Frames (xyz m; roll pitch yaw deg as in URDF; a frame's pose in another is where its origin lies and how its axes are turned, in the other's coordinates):
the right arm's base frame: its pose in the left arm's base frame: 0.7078 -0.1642 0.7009 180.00 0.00 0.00
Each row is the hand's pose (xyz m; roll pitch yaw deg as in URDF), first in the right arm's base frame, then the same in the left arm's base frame.
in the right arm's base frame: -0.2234 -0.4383 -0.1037 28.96 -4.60 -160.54
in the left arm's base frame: 0.4844 0.2741 0.8046 -151.04 4.60 160.54
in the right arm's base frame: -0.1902 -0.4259 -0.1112 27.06 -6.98 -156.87
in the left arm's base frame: 0.5176 0.2617 0.8121 -152.94 6.98 156.87
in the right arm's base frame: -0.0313 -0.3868 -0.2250 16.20 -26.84 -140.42
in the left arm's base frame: 0.6765 0.2226 0.9259 -163.80 26.84 140.42
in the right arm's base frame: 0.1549 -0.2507 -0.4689 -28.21 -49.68 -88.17
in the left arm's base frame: 0.8627 0.0865 1.1698 151.79 49.68 88.17
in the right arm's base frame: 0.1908 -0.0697 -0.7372 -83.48 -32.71 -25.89
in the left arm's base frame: 0.8986 -0.0945 1.4381 96.52 32.71 25.89
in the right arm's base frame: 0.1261 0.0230 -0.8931 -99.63 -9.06 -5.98
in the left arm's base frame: 0.8339 -0.1872 1.5940 80.37 9.06 5.98
